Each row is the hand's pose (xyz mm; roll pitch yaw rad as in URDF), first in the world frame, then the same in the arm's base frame.
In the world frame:
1: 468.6 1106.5 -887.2 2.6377 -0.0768 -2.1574
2: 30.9 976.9 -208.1 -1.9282 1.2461 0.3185
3: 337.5 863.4 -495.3 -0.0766 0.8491 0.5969
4: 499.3 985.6 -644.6 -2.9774 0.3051 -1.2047
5: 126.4 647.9 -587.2 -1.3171 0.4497 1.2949
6: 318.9 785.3 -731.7 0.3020 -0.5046 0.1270
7: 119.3 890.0 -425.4 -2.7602 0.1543 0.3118
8: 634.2 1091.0 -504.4 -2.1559 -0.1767 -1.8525
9: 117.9 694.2 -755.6 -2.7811 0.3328 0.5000
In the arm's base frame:
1: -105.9 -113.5 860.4 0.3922 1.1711 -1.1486
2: 521.1 176.3 421.6 -0.8166 -0.4809 -2.4155
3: 96.8 100.9 482.5 1.0028 -0.7890 -2.7699
4: -57.4 86.2 681.0 -0.6466 0.6939 -2.9249
5: 137.2 -120.7 261.8 -1.2087 -1.4388 -2.2124
6: -33.2 -112.2 480.3 2.3438 -0.1638 1.9957
7: 312.8 38.0 431.6 -0.9086 -0.5904 2.5767
8: -55.7 290.1 766.9 1.1246 1.4276 -1.9655
9: 79.2 -256.9 354.9 -1.0917 -0.8056 2.7568

